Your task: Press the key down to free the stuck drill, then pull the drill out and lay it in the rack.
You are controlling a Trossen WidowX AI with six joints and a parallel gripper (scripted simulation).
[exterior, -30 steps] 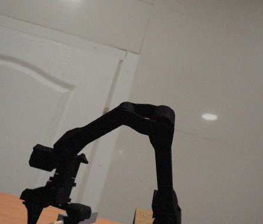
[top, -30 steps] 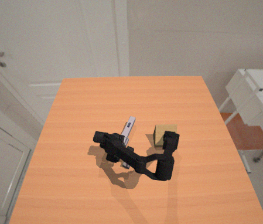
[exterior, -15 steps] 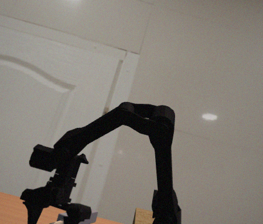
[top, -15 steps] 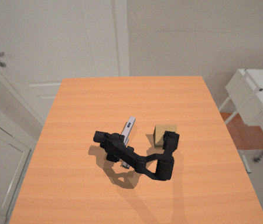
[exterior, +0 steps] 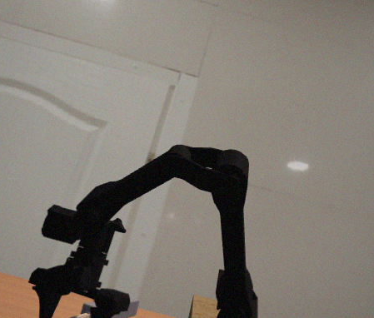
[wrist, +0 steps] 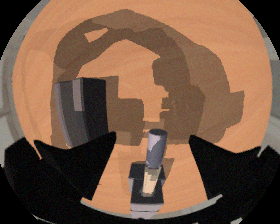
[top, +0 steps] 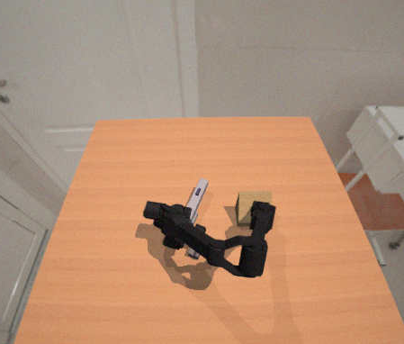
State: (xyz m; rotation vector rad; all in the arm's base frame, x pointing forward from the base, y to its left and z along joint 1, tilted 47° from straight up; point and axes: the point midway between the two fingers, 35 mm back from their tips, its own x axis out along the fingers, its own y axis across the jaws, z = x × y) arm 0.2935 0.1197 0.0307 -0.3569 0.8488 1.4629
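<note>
The drill lies 10 mm behind my gripper tip, 40 mm to the right of it and 40 mm above it. Also, from my gripper tip: dark grey block (70 mm behind, 50 mm to the left, 10 mm above); grey bar (40 mm behind, 130 mm to the right, 40 mm above); blue key (50 mm behind, 160 mm to the right, 40 mm above).
</note>
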